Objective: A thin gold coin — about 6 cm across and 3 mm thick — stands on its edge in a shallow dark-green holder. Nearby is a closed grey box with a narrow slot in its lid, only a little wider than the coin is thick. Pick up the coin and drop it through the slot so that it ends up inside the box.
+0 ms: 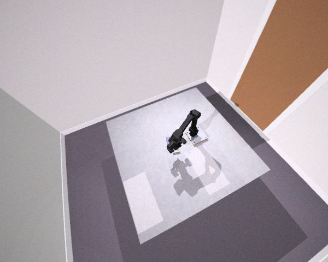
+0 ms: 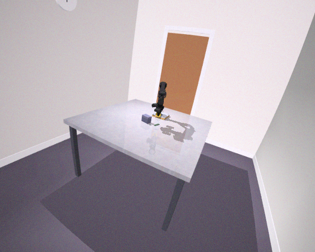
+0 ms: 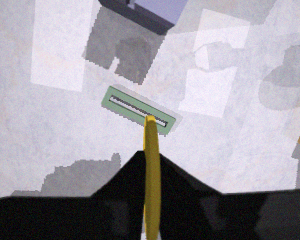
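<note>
The gold coin is 20 mm above my gripper tip.
</note>
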